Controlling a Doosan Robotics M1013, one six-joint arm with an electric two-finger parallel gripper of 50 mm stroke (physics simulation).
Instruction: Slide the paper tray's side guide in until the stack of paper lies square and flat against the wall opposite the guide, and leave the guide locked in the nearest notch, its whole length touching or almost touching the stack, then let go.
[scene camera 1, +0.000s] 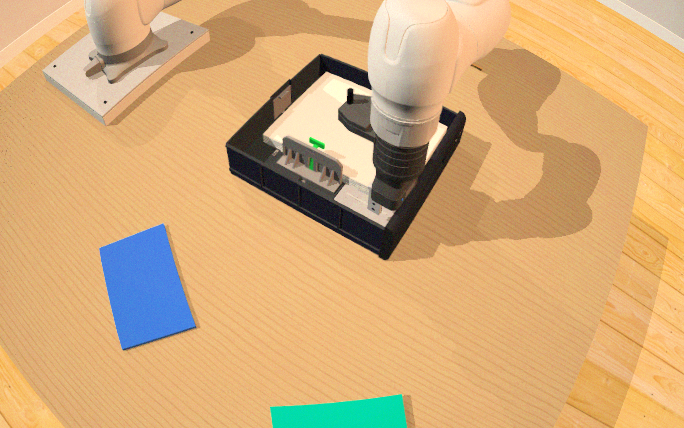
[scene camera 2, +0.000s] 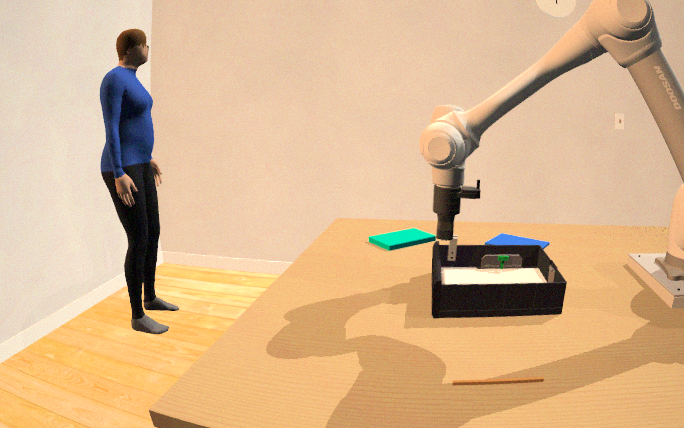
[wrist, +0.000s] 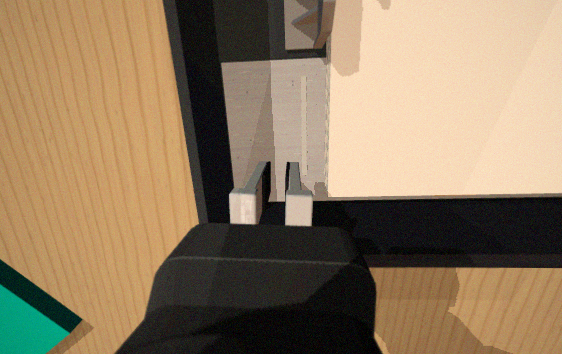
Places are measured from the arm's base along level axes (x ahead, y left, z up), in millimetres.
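Where they show: gripper, between the fingertips: (scene camera 1: 377, 206) (scene camera 2: 451, 259) (wrist: 278, 177); arm's base, origin of its link: (scene camera 1: 127, 52).
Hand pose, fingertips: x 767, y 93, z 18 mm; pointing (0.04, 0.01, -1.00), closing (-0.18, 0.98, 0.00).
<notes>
Each offset is from my fingertips to the top centre of the thing. Level surfaces: height alone.
The black paper tray @(dx -134, dy +75, dz +39 mm) (scene camera 1: 279, 184) (scene camera 2: 499, 300) (wrist: 450, 225) holds a white paper stack @(dx -147, dy +112, dz -16 mm) (scene camera 1: 302, 121) (scene camera 2: 491, 276) (wrist: 440, 110). The grey side guide @(dx -149, dy +4, dz +24 mm) (scene camera 1: 327, 161) (scene camera 2: 486, 261) (wrist: 326, 22), with a green lever @(dx -151, dy +14, dz +24 mm) (scene camera 1: 316, 142) (scene camera 2: 503, 258), stands upright beside the stack's long side. In the wrist view its end is at the stack's edge; whether it touches is unclear. The arm partly hides the stack's edge at the opposite wall. My gripper (scene camera 1: 379, 210) (scene camera 2: 451, 259) (wrist: 278, 177) is slightly open and empty, near the tray corner beside the stack, apart from the guide.
A blue slab @(dx -184, dy -380, dz -49 mm) (scene camera 1: 146, 287) (scene camera 2: 517, 241) and a green slab @(dx +234, dy -311, dz -39 mm) (scene camera 1: 340, 412) (scene camera 2: 402, 238) (wrist: 30, 320) lie on the wooden table @(dz -57 mm) (scene camera 1: 242, 312) (scene camera 2: 312, 383) (wrist: 90, 125). A thin brown stick @(dx -199, dy +506, dz -50 mm) (scene camera 2: 498, 382) lies across the tray from them. A person (scene camera 2: 128, 121) stands beyond the table.
</notes>
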